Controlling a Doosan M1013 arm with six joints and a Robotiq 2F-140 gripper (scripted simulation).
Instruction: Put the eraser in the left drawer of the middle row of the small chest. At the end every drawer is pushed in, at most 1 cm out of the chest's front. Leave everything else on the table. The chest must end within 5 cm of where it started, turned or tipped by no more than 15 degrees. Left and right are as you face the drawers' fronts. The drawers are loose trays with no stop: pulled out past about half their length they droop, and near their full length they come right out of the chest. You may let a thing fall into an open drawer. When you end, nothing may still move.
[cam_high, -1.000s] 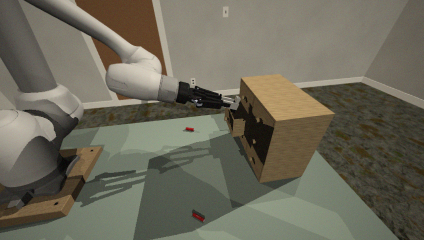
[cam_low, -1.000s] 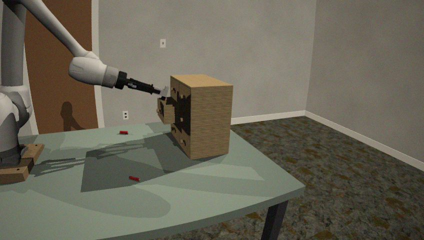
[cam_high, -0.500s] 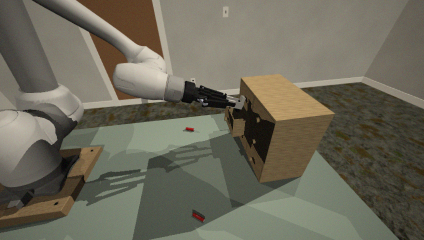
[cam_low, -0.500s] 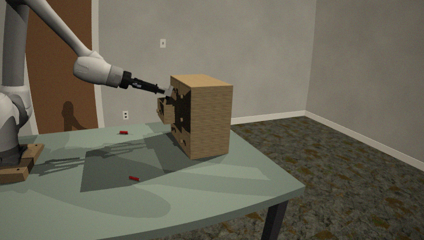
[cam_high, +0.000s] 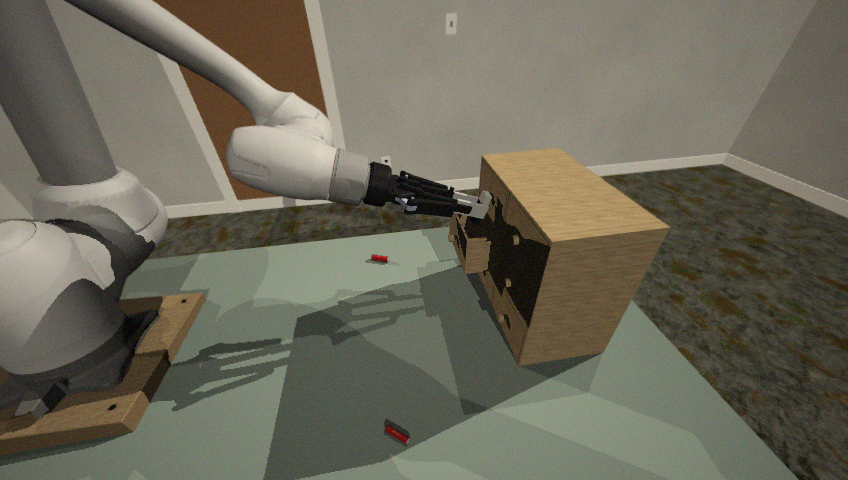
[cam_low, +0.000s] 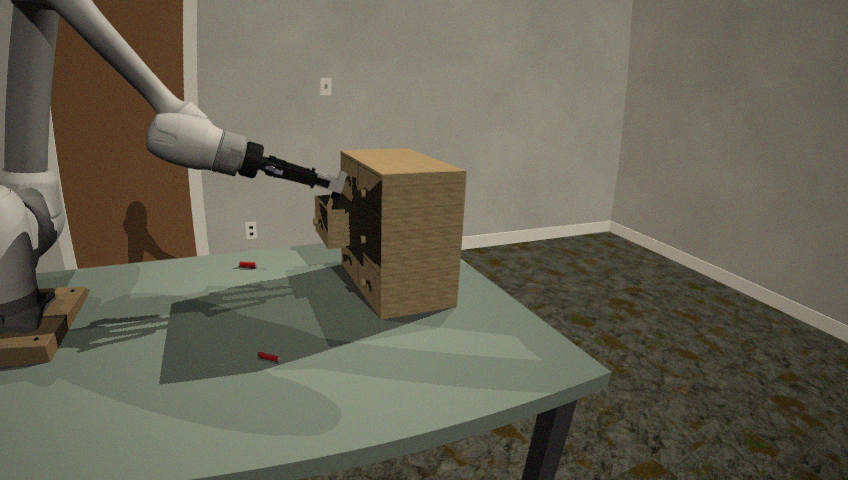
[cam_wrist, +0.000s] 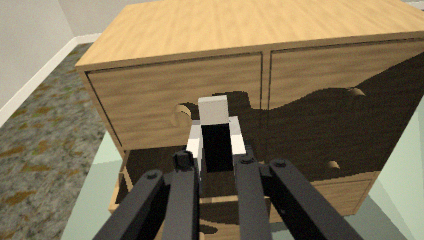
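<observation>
The eraser lies 3 cm ahead of my hand.
</observation>
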